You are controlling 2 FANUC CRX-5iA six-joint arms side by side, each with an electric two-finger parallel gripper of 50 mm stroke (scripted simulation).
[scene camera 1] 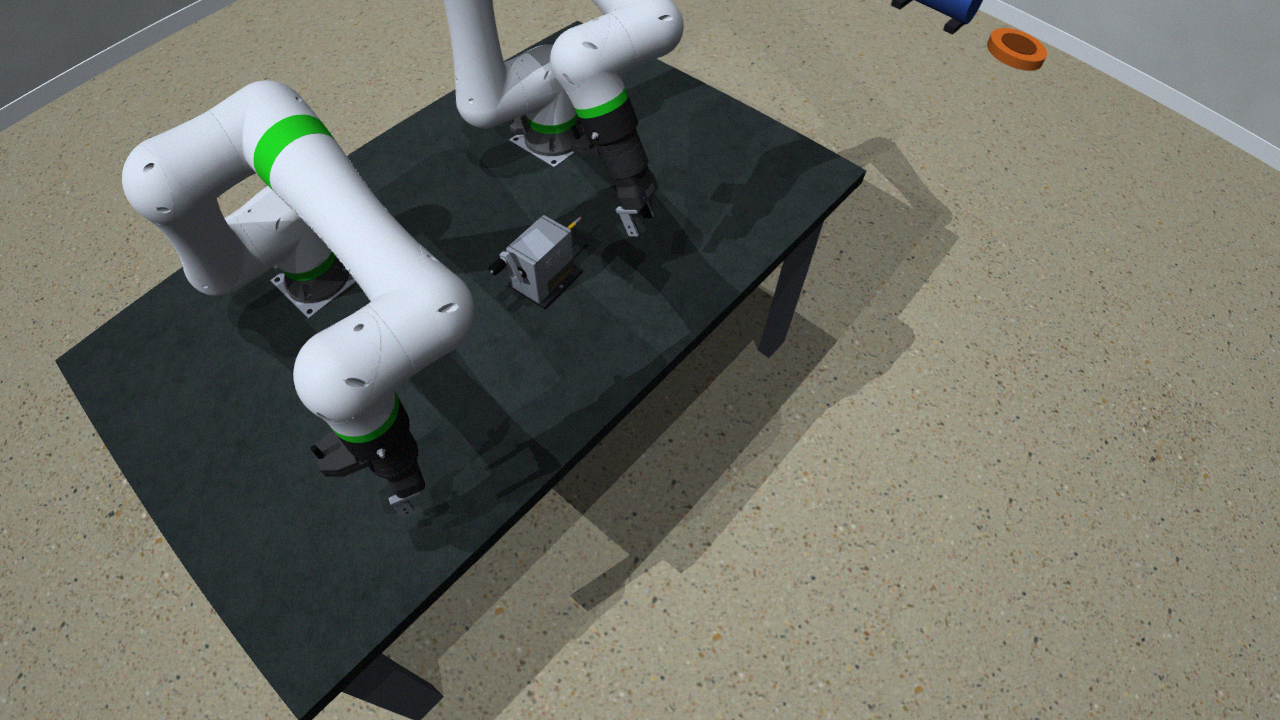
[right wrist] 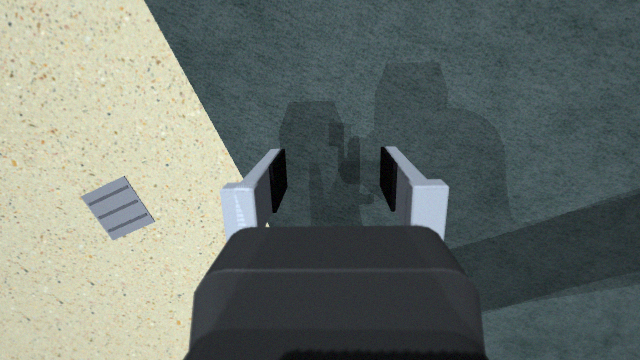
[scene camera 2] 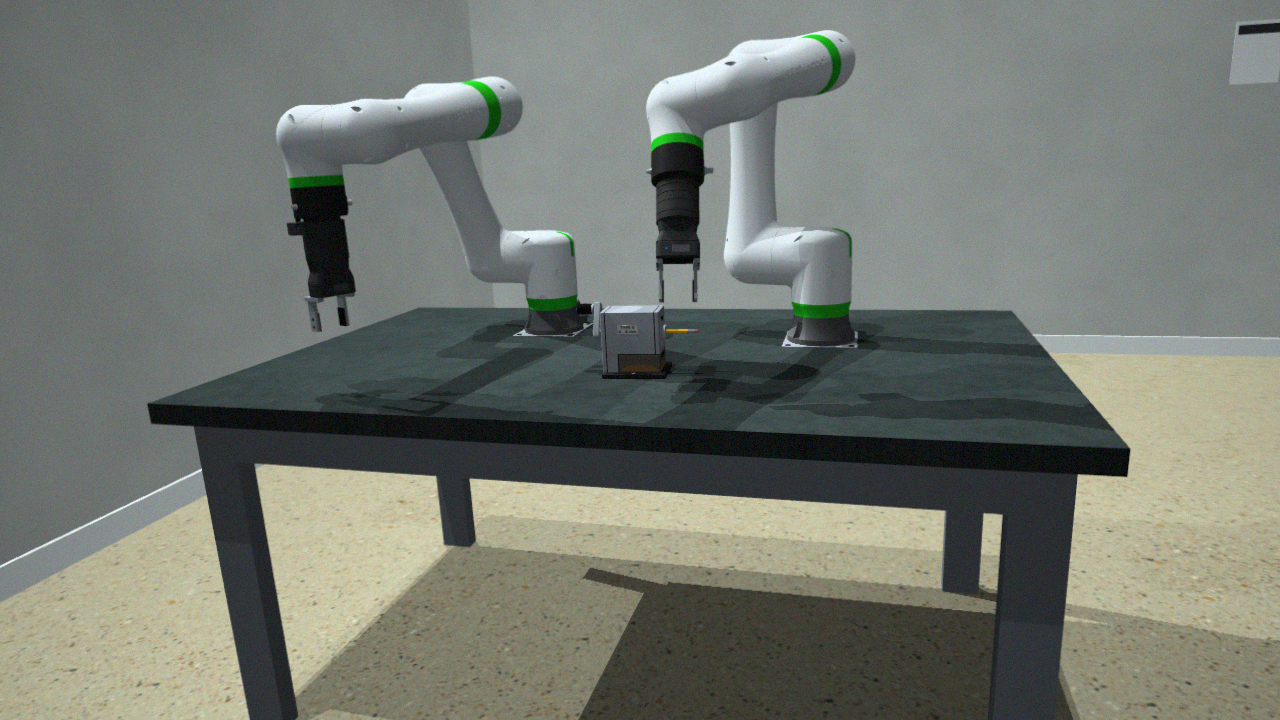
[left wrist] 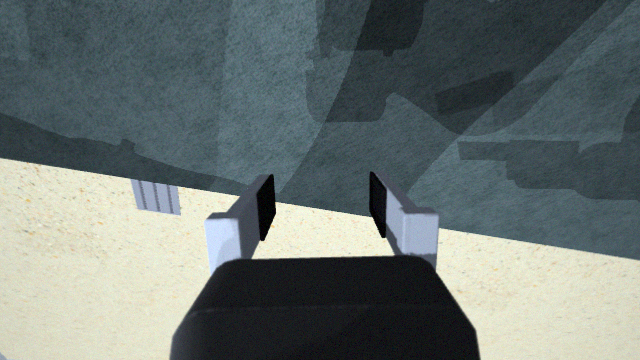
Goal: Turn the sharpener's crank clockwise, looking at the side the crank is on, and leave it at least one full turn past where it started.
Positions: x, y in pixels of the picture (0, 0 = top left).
Labels:
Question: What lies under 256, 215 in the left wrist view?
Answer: My left gripper.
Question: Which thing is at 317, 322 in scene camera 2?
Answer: My right gripper.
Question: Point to a grey sharpener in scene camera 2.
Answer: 633, 337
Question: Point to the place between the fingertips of my left gripper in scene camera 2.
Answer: At 678, 300

